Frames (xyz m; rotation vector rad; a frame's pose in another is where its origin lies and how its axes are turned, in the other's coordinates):
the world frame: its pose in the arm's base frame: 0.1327 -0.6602 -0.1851 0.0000 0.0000 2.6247
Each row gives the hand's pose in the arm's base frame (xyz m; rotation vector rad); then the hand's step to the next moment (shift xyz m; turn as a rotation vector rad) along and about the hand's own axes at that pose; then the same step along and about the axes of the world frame.
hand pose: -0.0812 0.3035 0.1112 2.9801 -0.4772 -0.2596
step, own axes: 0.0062 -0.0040 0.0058 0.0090 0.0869 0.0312
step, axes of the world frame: -0.0045 -0.0041 -0.0072 -0.0229 0.0876 -0.0200
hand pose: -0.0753 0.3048 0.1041 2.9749 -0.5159 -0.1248
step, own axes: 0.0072 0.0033 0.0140 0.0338 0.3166 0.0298
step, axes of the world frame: -0.0071 0.0040 -0.0139 -0.0876 0.3074 0.0101
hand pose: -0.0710 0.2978 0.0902 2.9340 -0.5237 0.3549
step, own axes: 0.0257 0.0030 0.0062 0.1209 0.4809 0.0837
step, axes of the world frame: -0.0266 -0.0011 0.0009 -0.2095 0.4571 -0.0039
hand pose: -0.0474 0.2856 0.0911 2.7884 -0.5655 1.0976
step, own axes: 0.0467 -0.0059 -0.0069 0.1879 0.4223 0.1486
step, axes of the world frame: -0.0290 -0.0081 0.0368 -0.2940 0.3864 -0.0037
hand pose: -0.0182 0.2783 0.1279 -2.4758 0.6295 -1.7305
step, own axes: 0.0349 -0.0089 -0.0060 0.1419 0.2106 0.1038
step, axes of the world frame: -0.0079 -0.0007 0.0356 -0.1934 0.1922 0.0300
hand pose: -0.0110 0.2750 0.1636 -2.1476 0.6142 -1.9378
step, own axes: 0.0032 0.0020 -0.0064 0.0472 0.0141 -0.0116
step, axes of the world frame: 0.0045 0.0051 0.0029 -0.0057 0.0322 0.0386
